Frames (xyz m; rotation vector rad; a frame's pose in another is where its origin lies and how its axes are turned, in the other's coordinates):
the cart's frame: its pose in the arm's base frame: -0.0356 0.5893 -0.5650 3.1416 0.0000 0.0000
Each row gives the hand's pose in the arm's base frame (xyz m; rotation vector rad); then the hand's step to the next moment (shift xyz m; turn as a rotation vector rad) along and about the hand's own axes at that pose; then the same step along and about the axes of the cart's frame.
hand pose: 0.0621 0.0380 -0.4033 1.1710 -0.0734 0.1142
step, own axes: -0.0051 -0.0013 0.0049 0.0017 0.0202 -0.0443
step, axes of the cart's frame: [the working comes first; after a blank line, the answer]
step, axes of the arm's base frame: -0.0049 -0.0053 0.0001 -0.0010 0.0487 0.0015

-0.0049 0.0053 -0.0001 -0.0010 -0.0487 -0.0015
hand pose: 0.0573 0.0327 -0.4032 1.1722 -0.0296 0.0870
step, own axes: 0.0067 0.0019 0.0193 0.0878 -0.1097 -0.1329
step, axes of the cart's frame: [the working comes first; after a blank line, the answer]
step, axes of the arm's base frame: 0.0069 -0.0167 0.0097 0.0937 0.0848 -0.1464

0.0069 0.0167 -0.0097 0.0937 -0.0848 0.1464
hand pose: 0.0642 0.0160 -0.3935 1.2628 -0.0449 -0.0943
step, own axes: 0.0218 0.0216 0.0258 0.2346 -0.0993 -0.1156
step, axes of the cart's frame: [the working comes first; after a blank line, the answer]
step, axes of the arm's base frame: 0.0205 -0.0201 0.0280 0.2388 0.0575 -0.1339

0.0205 0.0201 -0.0280 0.2388 -0.0575 0.1339
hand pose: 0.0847 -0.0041 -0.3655 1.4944 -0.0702 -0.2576
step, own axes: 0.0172 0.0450 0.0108 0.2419 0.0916 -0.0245
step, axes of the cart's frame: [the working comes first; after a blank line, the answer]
step, axes of the arm's base frame: 0.0202 -0.0117 0.0435 0.2514 -0.0225 0.0617

0.0202 0.0117 -0.0435 0.2514 0.0225 -0.0617
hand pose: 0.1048 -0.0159 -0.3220 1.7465 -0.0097 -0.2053
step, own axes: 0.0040 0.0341 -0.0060 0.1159 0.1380 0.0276
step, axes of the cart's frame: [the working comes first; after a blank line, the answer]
step, axes of the arm's base frame: 0.0085 -0.0010 0.0338 0.1250 -0.0667 0.1147

0.0085 0.0010 -0.0338 0.1250 0.0667 -0.1147
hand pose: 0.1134 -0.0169 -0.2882 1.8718 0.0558 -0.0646
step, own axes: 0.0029 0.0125 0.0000 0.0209 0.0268 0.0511
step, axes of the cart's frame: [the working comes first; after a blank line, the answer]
step, axes of the arm's base frame: 0.0038 -0.0037 0.0117 0.0219 -0.0566 0.0088

0.0038 0.0037 -0.0117 0.0219 0.0566 -0.0088
